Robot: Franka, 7 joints.
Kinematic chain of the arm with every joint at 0, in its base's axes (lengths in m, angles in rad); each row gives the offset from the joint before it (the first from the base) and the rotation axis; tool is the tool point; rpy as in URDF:
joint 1: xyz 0 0 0.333 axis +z
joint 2: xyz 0 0 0 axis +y
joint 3: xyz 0 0 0.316 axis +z
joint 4: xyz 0.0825 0 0 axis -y
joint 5: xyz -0.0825 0 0.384 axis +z
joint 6: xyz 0 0 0 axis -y
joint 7: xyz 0.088 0 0 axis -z
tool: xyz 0 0 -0.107 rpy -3.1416 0 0
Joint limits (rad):
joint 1: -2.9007..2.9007
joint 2: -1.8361..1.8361
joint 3: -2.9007..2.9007
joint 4: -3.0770..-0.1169
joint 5: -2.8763..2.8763
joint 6: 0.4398..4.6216
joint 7: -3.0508..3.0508
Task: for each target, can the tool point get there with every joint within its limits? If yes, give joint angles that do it. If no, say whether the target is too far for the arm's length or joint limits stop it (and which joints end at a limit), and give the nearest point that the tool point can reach.
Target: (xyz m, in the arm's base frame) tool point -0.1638 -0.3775 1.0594
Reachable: yes | joints 0.4935 -0.5536 -1.4391 -0.6542 -0.8938 3.1914 -1.8384
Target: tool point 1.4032 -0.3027 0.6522
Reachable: no: too far | nearest point 0.8186 -0.1766 0.5192 | short by 0.613 m
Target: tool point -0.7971 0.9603 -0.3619
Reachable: no: too far | nearest point -0.4787 0.5767 -0.0843 | short by 0.571 m
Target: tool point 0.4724 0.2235 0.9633
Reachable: yes | joints 1.1001 0.4958 -1.6575 -0.7688 2.1082 1.5801 0.5159
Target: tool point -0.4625 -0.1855 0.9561
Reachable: yes | joints -0.2397 -1.1526 -0.4940 -1.1949 -2.2613 1.8179 1.6094
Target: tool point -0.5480 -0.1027 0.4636
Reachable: yes | joints 2.1513 -0.0624 1.0908 -2.0727 -2.1730 2.8145 -0.6274
